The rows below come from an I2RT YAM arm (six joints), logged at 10 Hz.
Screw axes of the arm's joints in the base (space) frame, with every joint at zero. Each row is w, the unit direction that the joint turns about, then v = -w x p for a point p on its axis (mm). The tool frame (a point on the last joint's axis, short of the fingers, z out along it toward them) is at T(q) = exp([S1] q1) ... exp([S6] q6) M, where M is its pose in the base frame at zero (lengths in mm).
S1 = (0, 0, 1, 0, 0, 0)
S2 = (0, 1, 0, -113.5, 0, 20)
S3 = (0, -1, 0, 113.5, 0, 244)
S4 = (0, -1, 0, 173.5, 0, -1)
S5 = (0, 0, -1, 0, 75, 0)
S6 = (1, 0, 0, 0, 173.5, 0)
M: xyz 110.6 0 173.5 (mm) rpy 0 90 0 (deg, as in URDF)
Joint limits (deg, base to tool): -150..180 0..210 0..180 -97..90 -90..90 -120..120
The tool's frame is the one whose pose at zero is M.
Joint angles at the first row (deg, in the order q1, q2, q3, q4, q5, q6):
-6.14, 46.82, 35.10, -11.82, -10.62, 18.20
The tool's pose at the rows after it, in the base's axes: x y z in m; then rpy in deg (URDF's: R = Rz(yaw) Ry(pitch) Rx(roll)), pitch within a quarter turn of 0, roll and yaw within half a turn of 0:
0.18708 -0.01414 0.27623 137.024 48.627 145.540
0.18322 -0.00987 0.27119 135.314 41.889 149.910
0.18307 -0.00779 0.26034 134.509 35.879 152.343
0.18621 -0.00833 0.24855 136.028 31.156 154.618
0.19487 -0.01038 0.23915 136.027 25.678 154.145
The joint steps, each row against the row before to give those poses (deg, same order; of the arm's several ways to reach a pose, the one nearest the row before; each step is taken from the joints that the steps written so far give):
-2.21, 1.49, 4.30, -10.65, -11.13, 0.05
-0.06, 0.85, 0.87, -5.69, -6.81, 0.00
-0.03, 1.72, -0.40, -3.20, -4.00, 0.20
-0.24, 2.82, -0.13, -2.60, -1.36, -1.21
-0.39, 4.13, 0.67, -1.04, -1.16, 1.31

